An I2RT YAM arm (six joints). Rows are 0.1 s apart.
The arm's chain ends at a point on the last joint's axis. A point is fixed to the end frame.
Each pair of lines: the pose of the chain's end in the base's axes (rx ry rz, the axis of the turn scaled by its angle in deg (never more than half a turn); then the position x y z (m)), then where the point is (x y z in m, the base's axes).
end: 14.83 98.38 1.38 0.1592 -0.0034 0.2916
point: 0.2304 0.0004 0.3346
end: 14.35 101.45 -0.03 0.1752 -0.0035 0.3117
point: 0.2486 0.0009 0.3506
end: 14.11 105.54 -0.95 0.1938 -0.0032 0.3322
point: 0.2698 0.0016 0.3657
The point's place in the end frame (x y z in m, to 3 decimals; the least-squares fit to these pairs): -0.051 0.022 0.062
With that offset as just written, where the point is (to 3 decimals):
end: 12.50 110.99 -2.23 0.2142 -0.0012 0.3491
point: 0.293 0.005 0.375
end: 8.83 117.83 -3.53 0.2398 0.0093 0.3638
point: 0.321 0.020 0.380
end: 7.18 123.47 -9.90 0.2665 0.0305 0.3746
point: 0.349 0.040 0.381
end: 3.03 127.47 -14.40 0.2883 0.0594 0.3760
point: 0.371 0.071 0.375
